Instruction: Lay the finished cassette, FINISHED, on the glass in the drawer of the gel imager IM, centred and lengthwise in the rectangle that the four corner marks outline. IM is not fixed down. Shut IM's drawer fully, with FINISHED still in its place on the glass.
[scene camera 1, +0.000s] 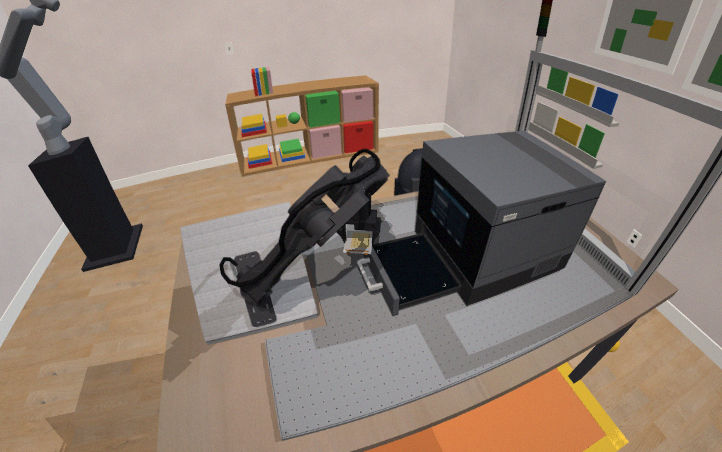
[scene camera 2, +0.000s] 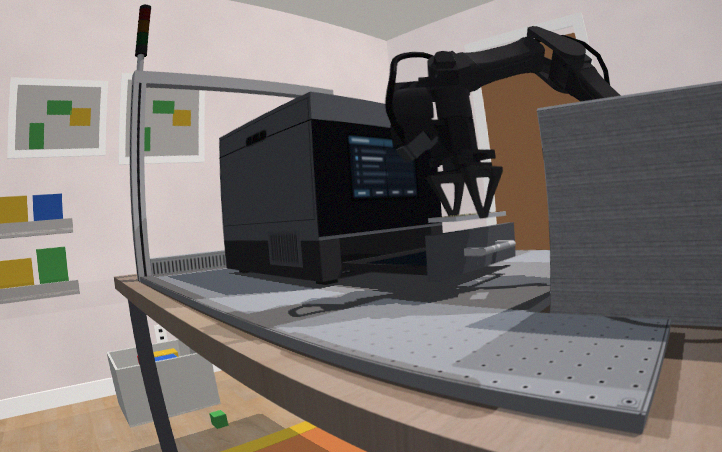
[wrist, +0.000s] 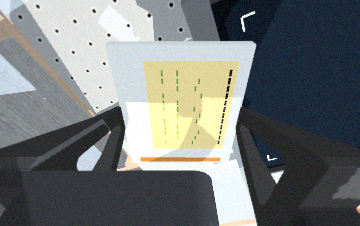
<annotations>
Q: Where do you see the gripper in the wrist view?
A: At 180, 112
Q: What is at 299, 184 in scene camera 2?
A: A gel imager IM.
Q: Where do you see a finished cassette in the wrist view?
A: At 180, 100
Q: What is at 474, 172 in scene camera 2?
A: The gripper.
</annotations>
